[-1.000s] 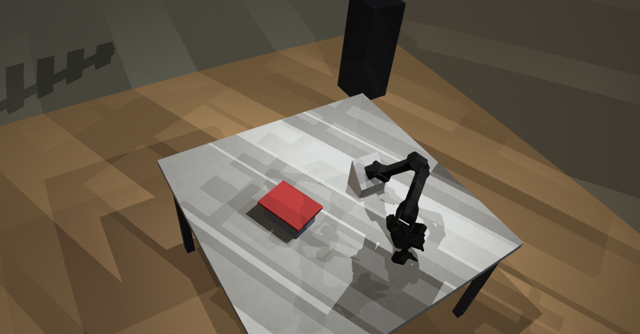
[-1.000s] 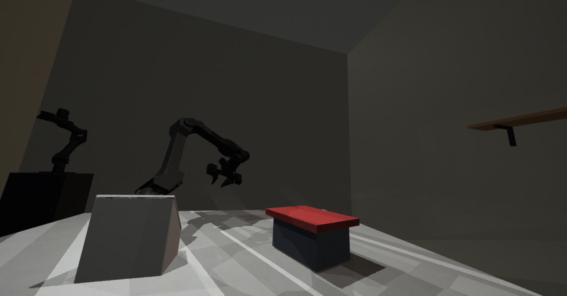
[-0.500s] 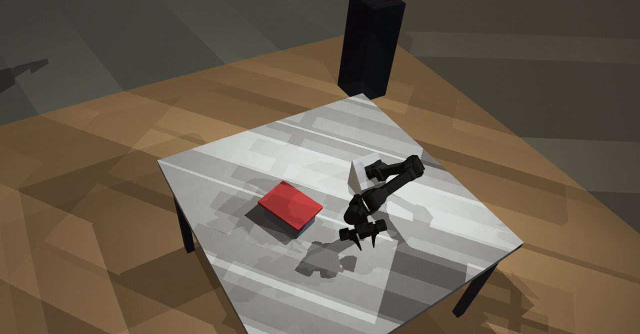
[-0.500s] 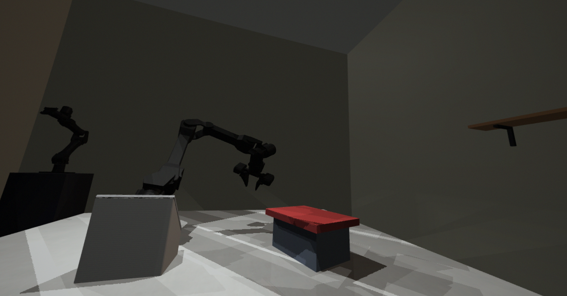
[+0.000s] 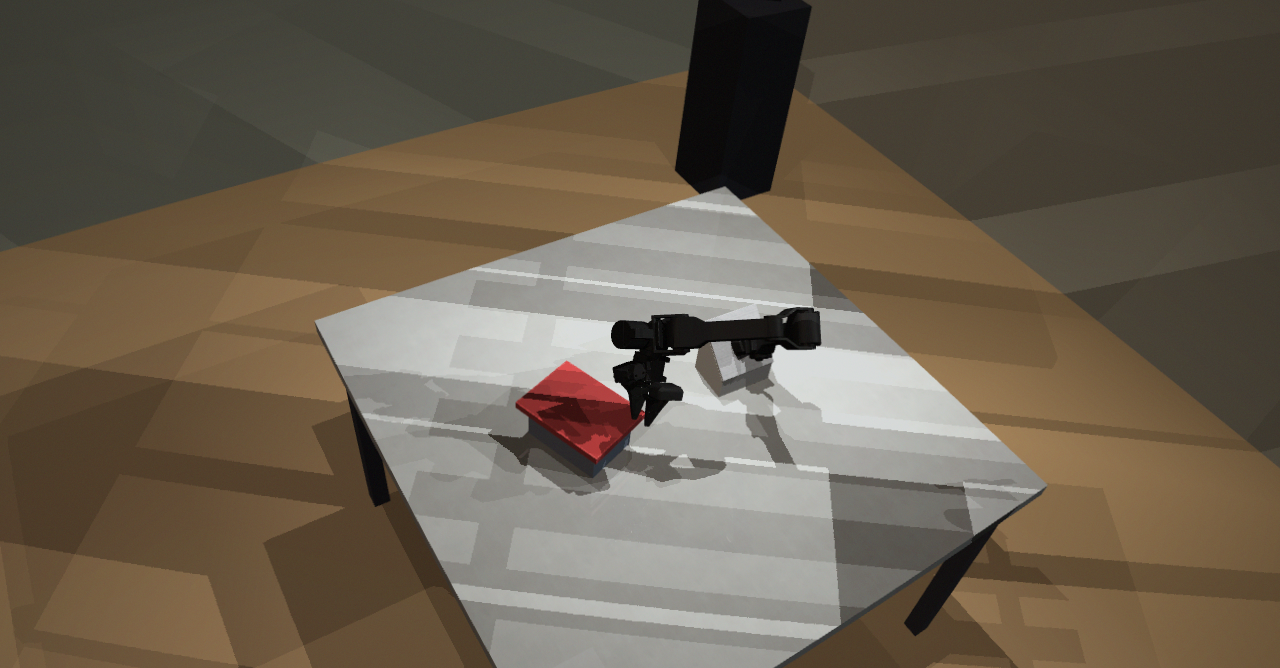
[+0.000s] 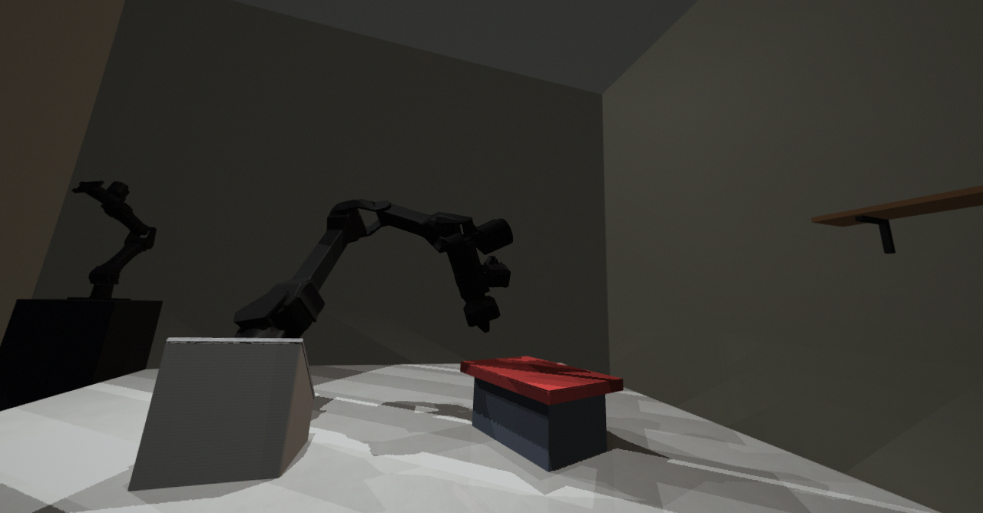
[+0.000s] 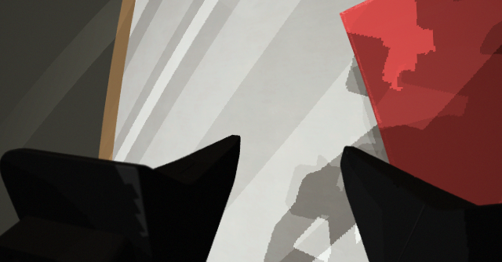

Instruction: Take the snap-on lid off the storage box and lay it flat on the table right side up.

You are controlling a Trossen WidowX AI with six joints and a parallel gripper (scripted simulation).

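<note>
Right now my gripper tip is 14 cm to the left of the red lid, 7 cm above it and 6 cm short of it. The rest, counted from my gripper tip: storage box: 14 cm to the right, 12 cm below, 6 cm ahead.
</note>
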